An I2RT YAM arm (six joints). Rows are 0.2 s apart.
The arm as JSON. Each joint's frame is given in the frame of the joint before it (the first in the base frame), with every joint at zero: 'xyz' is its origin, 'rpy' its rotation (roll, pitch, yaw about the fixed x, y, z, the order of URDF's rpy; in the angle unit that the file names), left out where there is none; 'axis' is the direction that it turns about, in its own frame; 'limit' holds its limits. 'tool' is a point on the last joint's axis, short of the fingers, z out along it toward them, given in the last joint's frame.
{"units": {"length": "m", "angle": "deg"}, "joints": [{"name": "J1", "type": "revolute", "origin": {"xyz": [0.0, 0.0, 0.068]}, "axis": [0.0, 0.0, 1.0], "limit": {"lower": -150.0, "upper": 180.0}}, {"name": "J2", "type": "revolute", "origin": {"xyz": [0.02, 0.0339, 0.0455], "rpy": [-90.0, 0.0, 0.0]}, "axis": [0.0, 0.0, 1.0], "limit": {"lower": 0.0, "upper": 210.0}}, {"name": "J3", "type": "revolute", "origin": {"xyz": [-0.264, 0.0, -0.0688], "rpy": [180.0, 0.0, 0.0]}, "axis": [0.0, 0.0, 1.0], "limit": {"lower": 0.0, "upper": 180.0}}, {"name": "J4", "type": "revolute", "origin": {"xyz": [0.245, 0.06, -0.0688]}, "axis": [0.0, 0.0, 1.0], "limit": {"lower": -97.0, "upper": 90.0}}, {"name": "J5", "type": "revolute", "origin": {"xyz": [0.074, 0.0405, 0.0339], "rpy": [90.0, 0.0, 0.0]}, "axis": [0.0, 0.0, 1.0], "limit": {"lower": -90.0, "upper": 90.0}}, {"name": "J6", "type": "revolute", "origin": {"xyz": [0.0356, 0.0, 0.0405], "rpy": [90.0, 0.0, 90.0]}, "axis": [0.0, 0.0, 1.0], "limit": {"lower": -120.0, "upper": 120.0}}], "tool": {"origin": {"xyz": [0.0, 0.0, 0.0], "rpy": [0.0, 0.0, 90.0]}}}
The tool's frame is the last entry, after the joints.
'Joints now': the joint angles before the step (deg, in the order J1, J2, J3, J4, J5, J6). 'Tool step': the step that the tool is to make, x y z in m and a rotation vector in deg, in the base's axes. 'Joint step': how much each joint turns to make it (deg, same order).
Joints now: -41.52, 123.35, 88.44, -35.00, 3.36, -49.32
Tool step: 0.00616, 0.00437, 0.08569, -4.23, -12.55, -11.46
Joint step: 1.03, -8.13, 5.47, -2.19, 0.89, 13.44
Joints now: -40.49, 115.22, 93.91, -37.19, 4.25, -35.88
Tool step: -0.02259, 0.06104, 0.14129, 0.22, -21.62, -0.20
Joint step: 4.02, -16.81, 5.75, -5.75, -7.78, 11.89
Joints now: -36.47, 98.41, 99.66, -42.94, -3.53, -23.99
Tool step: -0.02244, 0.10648, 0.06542, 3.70, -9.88, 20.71
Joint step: 12.09, -12.83, 0.00, -6.01, -11.84, 1.05
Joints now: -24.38, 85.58, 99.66, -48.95, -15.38, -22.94
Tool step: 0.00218, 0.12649, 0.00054, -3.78, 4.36, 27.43
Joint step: 23.78, -2.38, 0.00, -7.41, -0.13, -6.10
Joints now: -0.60, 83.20, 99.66, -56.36, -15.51, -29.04
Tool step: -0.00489, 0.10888, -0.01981, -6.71, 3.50, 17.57
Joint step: 21.66, 3.47, -0.05, -1.46, 7.01, -1.70
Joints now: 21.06, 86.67, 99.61, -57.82, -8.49, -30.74
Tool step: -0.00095, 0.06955, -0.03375, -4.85, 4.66, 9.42
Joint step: 11.43, 6.34, 0.00, 0.00, 2.99, 0.00
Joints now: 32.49, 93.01, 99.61, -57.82, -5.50, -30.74
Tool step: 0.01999, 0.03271, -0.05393, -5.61, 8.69, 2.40
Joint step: 2.58, 8.90, -0.02, -1.40, -0.04, 0.24
